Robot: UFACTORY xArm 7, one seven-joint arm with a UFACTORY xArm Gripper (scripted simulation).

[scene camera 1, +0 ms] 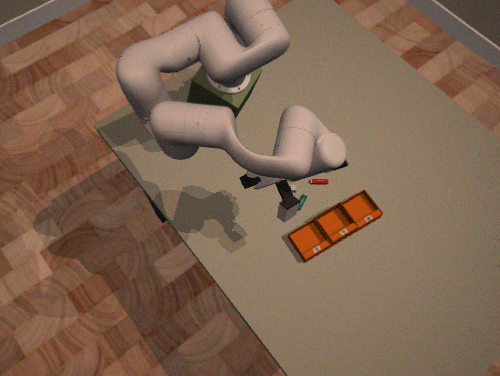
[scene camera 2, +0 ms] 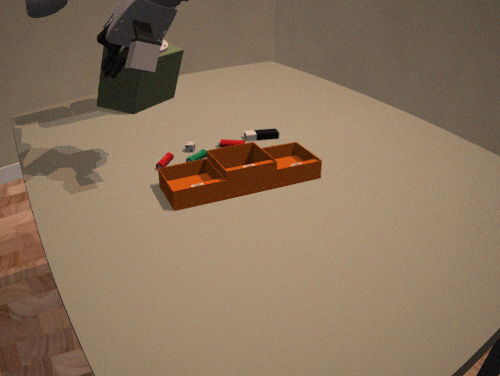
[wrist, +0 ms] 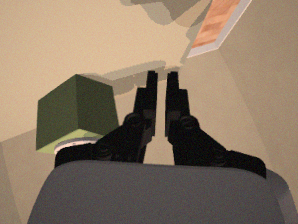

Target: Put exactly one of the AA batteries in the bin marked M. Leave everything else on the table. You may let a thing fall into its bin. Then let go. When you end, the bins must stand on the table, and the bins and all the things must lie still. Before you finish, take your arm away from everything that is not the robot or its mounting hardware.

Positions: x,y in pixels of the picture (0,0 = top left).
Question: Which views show my gripper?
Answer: Scene camera 1, scene camera 2 and the wrist view: all of them.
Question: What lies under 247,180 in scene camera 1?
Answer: My gripper.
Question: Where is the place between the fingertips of my gripper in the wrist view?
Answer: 162,86
